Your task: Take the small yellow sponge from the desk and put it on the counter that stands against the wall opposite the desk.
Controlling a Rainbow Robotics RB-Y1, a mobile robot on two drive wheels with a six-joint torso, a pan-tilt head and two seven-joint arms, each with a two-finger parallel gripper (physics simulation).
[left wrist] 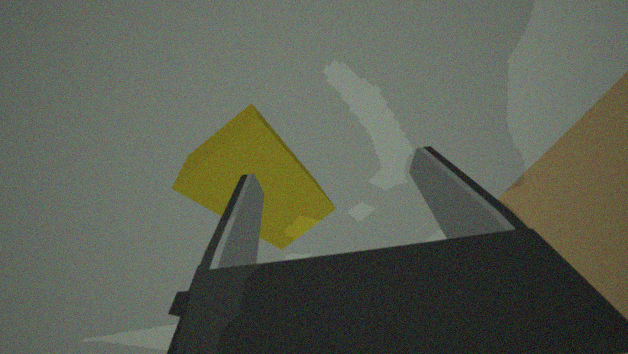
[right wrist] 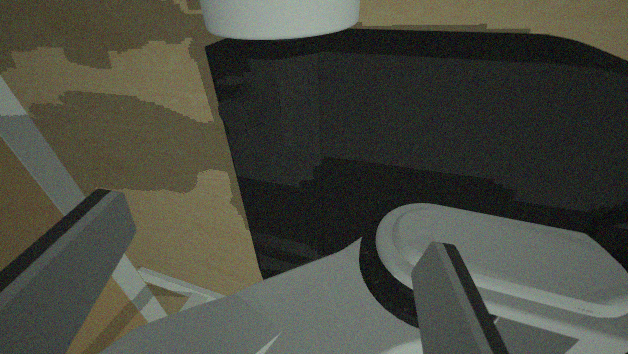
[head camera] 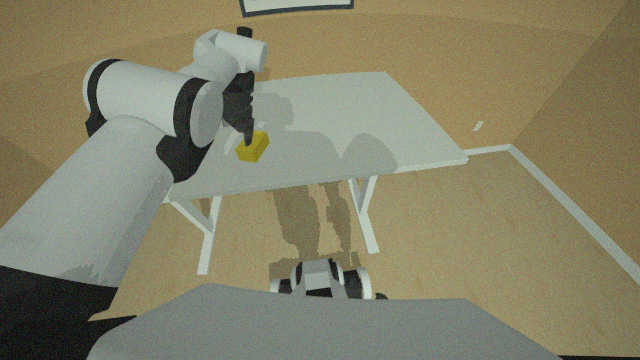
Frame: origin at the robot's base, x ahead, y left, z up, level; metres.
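Where they show: left gripper, fingertip midpoint: [left wrist: 334, 171] [head camera: 237, 135]; right gripper, fingertip midpoint: [right wrist: 280, 235].
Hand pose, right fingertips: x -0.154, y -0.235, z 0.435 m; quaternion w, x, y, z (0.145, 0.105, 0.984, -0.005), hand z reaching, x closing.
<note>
Things, the pixels of their top centre, and the offset from my right fingertips. "spot": a spot on its surface instead. Level surfaces: height alone.
- small yellow sponge, top centre: [left wrist: 273, 201] [head camera: 251, 140] dy +0.386, dx +0.469, dz +0.560 m
- white desk, surface height: dz +0.515 m
- framed panel, surface spot: [head camera: 297, 6] spot: dy +0.182, dx +1.124, dz +0.850 m
The small yellow sponge [head camera: 257, 150] [left wrist: 270, 165] lies on the white desk [head camera: 350, 105] [left wrist: 90, 125], near the desk's left end in the head view. My left gripper [head camera: 245, 139] [left wrist: 334, 171] is open and points down over the desk. In the left wrist view its left finger overlaps the sponge, while the right finger stands apart from it over the desk. The gap between the fingers is mostly to the right of the sponge. My right gripper [right wrist: 280, 235] is open, low beside the robot's own body. The counter does not show in these views.
The desk has white braced legs [head camera: 369, 235]. My wheeled base [head camera: 318, 277] shows at the bottom of the head view, in front of the desk. A wall with a white baseboard [head camera: 575, 210] runs along the right. A framed panel [head camera: 297, 6] hangs beyond the desk.
</note>
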